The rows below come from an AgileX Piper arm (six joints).
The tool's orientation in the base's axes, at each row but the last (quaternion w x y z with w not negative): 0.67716, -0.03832, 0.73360, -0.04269; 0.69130, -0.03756, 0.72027, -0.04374; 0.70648, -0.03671, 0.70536, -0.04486; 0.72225, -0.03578, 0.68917, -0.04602
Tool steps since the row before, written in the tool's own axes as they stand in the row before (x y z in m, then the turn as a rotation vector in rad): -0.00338, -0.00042, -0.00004, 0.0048, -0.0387, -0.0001; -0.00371, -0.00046, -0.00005, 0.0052, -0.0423, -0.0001; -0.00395, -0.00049, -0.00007, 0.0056, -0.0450, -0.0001; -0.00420, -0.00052, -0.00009, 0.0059, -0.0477, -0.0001
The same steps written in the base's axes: 0.00023, -0.00003, 0.00340, -0.0005, -0.0390, -0.0003; 0.00010, -0.00003, 0.00374, -0.0006, -0.0426, -0.0003; -0.00008, -0.00003, 0.00398, -0.0006, -0.0453, -0.0004; -0.00029, -0.00003, 0.00422, -0.0006, -0.0481, -0.0004
